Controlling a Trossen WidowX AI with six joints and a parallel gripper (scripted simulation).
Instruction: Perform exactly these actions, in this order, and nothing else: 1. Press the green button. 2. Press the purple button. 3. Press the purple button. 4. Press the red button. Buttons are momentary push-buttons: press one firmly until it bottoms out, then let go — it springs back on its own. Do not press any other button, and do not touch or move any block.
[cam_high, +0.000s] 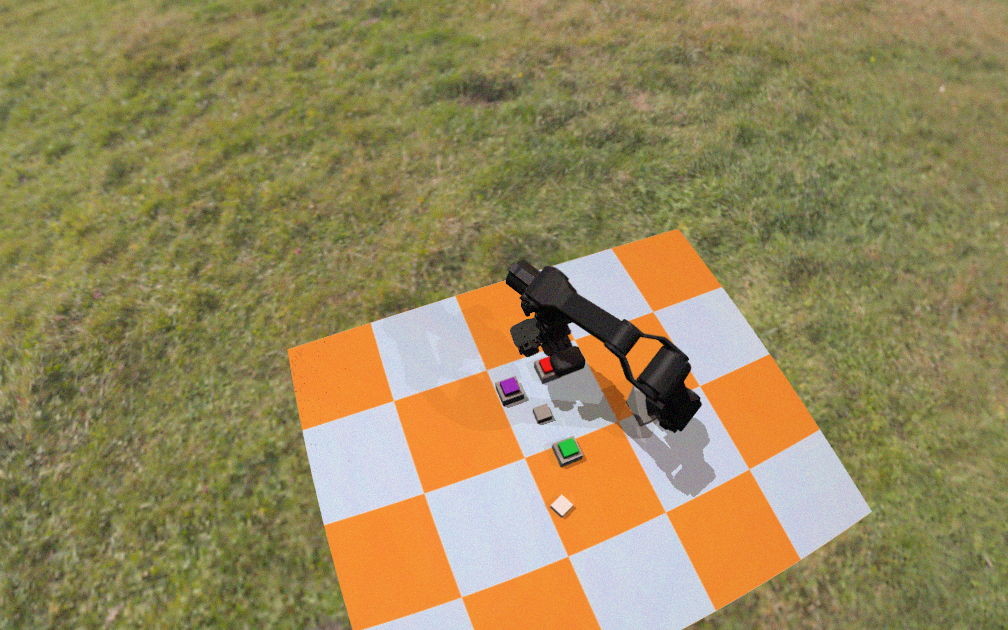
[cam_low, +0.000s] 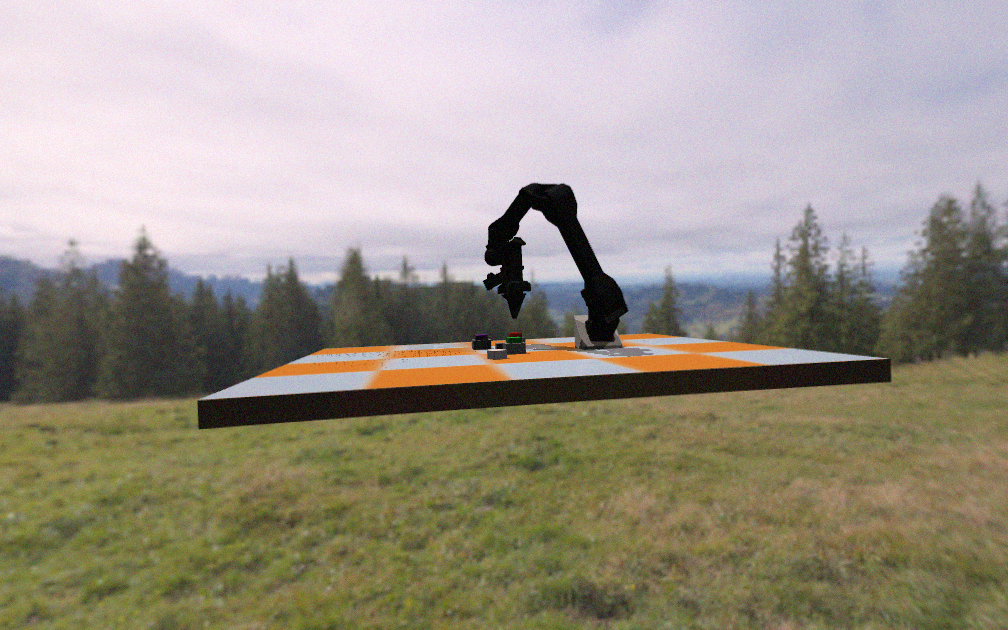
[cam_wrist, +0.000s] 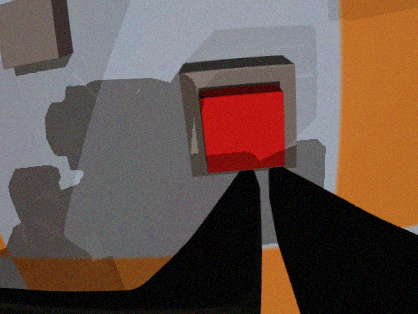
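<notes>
Now: gripper tip 50 mm above the red button. Also, from my gripper tip: purple button (100 mm ahead, 50 mm below, 20 mm to the left); green button (200 mm to the left, 50 mm below, 40 mm ahead); pale block (300 mm to the left, 100 mm ahead, 70 mm below).
</notes>
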